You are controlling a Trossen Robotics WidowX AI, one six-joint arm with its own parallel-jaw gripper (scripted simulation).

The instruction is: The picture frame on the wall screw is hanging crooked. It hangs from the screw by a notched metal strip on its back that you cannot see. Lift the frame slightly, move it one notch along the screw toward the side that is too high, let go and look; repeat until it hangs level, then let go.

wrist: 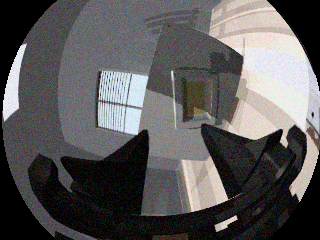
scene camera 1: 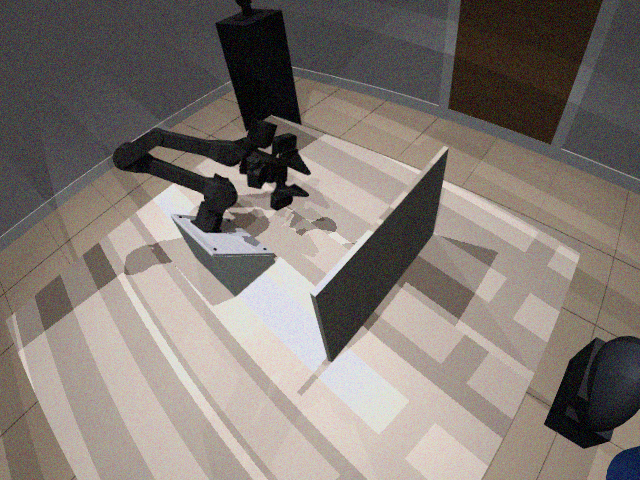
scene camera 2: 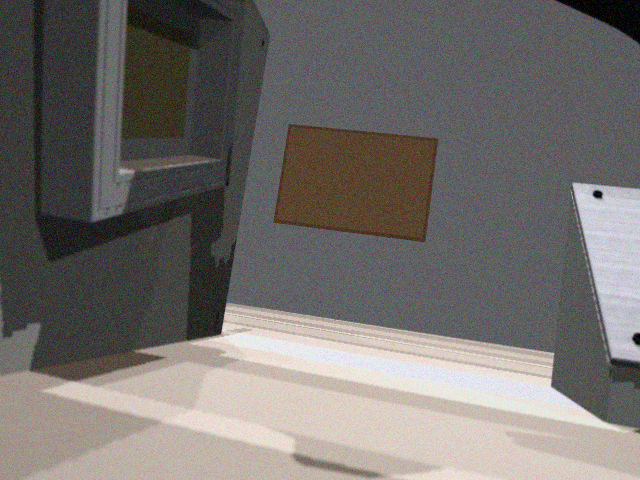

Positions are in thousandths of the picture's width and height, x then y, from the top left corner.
Scene:
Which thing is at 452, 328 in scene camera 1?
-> My gripper.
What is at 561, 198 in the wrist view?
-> A wall panel.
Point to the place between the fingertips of my gripper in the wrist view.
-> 548, 548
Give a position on a picture frame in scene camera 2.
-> At 215, 230

